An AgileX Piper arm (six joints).
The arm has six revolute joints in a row. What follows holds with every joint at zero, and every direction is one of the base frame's. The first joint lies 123 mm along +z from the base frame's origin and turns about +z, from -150 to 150 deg. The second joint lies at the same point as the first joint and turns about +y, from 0 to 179.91 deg. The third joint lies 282.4 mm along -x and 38.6 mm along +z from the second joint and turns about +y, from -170 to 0 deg. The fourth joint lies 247.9 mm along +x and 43.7 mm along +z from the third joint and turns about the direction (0.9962, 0, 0.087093), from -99.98 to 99.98 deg. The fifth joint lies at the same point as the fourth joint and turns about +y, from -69.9 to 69.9 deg. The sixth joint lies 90.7 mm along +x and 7.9 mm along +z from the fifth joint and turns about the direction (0.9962, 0, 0.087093), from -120 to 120 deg. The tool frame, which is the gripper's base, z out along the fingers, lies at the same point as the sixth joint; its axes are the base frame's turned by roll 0, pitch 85 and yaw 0 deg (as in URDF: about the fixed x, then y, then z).
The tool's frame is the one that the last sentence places.
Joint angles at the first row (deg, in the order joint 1, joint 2, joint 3, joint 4, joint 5, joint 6):
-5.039 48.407 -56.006 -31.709 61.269 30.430
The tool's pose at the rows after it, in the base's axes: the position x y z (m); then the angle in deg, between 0 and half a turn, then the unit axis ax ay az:
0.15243 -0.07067 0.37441 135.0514 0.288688 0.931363 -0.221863
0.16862 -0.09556 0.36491 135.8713 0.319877 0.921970 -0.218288
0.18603 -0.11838 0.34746 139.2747 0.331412 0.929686 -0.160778
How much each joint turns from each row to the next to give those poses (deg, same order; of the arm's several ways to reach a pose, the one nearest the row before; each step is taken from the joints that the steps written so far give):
-5.986 4.382 -0.567 0.002 -4.100 0.232
-8.860 4.630 -0.242 4.232 -6.475 -3.243
-8.333 5.800 -0.928 13.222 -3.876 -10.682

